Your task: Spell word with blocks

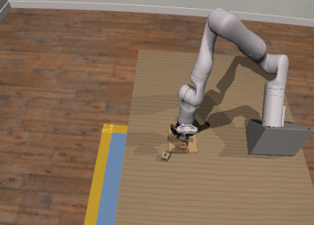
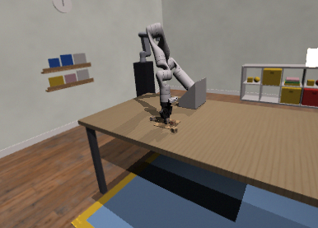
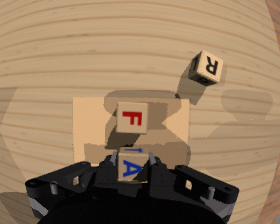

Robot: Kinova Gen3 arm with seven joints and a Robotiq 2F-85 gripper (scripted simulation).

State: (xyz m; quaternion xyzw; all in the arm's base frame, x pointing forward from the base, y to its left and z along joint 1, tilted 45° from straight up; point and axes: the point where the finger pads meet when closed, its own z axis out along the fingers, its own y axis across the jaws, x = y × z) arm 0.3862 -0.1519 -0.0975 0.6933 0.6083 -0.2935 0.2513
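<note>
The tan mat is 30 mm below my hand. From my hand the other things lie so: R block (90 mm ahead, 100 mm to the left, 10 mm below).
</note>
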